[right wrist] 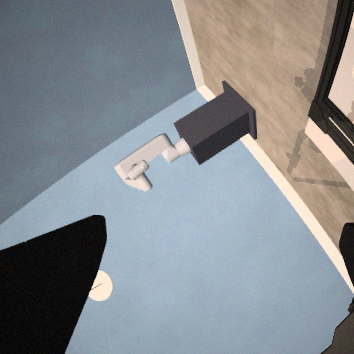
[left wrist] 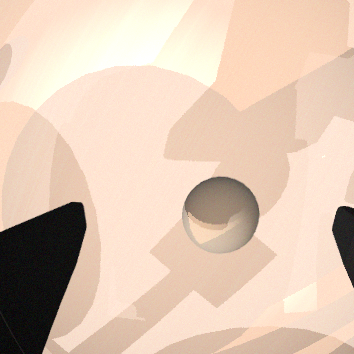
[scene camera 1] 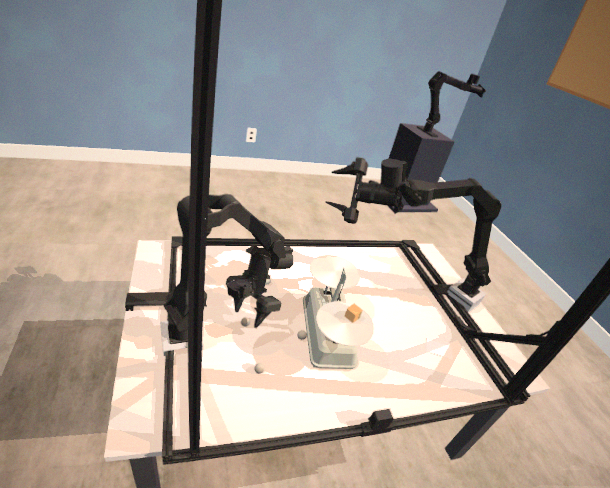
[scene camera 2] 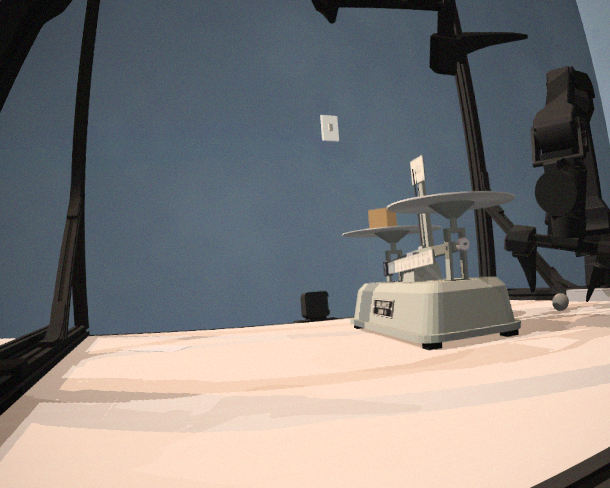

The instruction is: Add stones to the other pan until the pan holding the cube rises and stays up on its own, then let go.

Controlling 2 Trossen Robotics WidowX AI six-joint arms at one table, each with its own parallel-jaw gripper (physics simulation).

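Frame: origin at the left arm's base, x ahead, y left, z up, level; metres.
Seen in the pictures: left gripper, fingertip midpoint: [left wrist: 215, 218] [scene camera 1: 245, 319] [scene camera 2: 559, 296]; right gripper, fingertip midpoint: [right wrist: 230, 233] [scene camera 1: 328, 187]; left arm's base, link origin: [scene camera 1: 181, 333] [scene camera 2: 600, 286]; right arm's base, link origin: [scene camera 1: 468, 289].
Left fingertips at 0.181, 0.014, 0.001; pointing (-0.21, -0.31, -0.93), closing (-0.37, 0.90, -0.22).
Pixels of each thing's top centre, then the offset from my left fingertips to it, as dx, dy, dz.
- orange cube, top centre: [scene camera 2: 382, 209] [scene camera 1: 354, 309] +0.236, -0.148, +0.151
- grey-green balance, top centre: [scene camera 2: 411, 158] [scene camera 1: 347, 272] +0.236, -0.070, +0.210
- grey stone, top centre: [left wrist: 215, 222] [scene camera 2: 560, 293] [scene camera 1: 246, 318] +0.000, +0.001, +0.005
- loose stone, top centre: [scene camera 1: 302, 331] +0.146, -0.078, +0.005
- small pale object, top centre: [scene camera 1: 267, 277] +0.111, +0.164, +0.005
An orange cube [scene camera 1: 353, 312] [scene camera 2: 381, 217] sits on the near pan [scene camera 1: 338, 333] [scene camera 2: 358, 233] of a grey-green balance [scene camera 1: 330, 356] [scene camera 2: 432, 312]. In scene camera 2 this pan sits lower than the other pan [scene camera 1: 321, 268] [scene camera 2: 488, 198]. No stone shows on the other pan in scene camera 1. My left gripper [scene camera 1: 247, 318] [scene camera 2: 560, 295] [left wrist: 215, 218] is open, pointing down low over the table, with a grey stone [scene camera 1: 245, 321] [scene camera 2: 560, 301] [left wrist: 220, 215] between its spread fingertips, not gripped. My right gripper [scene camera 1: 330, 187] [scene camera 2: 429, 29] [right wrist: 230, 233] is open and empty, high up.
One loose stone [scene camera 1: 302, 334] lies beside the balance's left side, another stone [scene camera 1: 258, 367] nearer the front. A small pale object [scene camera 1: 268, 280] is partly hidden behind the left wrist. A black frame [scene camera 1: 284, 446] runs round the table, with a tall post [scene camera 1: 199, 228] at the left.
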